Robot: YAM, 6 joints.
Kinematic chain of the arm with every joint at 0, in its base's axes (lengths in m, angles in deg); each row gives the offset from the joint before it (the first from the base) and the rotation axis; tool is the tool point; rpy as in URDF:
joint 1: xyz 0 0 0.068 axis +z
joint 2: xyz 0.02 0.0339 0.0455 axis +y
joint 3: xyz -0.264 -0.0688 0 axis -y
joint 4: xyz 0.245 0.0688 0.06 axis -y
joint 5: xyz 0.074 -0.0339 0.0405 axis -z
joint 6: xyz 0.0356 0 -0.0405 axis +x
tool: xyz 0 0 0 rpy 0 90 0
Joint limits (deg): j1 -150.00..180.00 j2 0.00..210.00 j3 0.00..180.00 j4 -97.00..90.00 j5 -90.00..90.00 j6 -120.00..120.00
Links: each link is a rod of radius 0.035 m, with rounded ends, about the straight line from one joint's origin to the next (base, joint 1, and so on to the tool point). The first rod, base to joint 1, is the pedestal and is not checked.
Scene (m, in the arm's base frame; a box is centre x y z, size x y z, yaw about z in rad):
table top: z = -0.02
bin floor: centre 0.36 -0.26 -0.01 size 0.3 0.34 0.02 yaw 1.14
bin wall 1: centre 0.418 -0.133 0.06 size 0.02 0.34 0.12 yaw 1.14
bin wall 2: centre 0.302 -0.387 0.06 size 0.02 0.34 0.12 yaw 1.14
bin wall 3: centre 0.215 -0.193 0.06 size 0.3 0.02 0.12 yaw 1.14
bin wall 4: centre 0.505 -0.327 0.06 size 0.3 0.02 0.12 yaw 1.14
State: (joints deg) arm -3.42 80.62 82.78 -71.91 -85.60 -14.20
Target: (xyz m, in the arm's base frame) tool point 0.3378 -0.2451 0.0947
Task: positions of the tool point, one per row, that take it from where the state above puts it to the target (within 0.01 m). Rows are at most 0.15 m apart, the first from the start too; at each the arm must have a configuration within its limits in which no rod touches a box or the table.
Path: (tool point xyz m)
1: 0.3092 -0.0337 0.3212
2: 0.3472 -0.1029 0.2564
3: 0.3570 -0.1770 0.1798
4: 0.3378 -0.2451 0.0947

